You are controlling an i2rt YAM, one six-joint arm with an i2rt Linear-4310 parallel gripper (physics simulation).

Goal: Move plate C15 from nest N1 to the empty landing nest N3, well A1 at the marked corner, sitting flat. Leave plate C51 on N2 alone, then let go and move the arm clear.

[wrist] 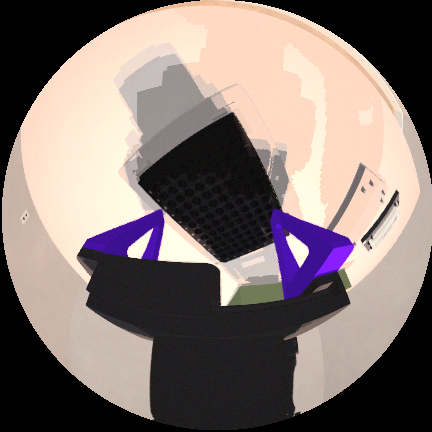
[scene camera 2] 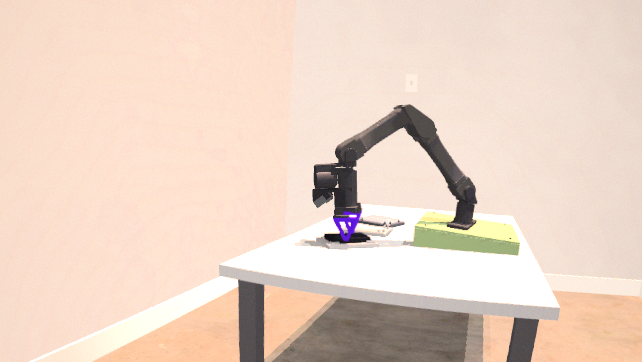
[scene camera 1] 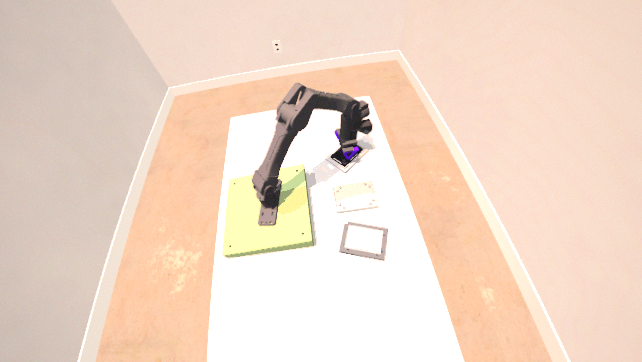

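Note:
Scene camera 2 shows my gripper (scene camera 2: pixel 348 237), which is open. The wrist view shows my gripper (wrist: pixel 217 214) as well. My gripper touches a black perforated plate (wrist: pixel 213 185).

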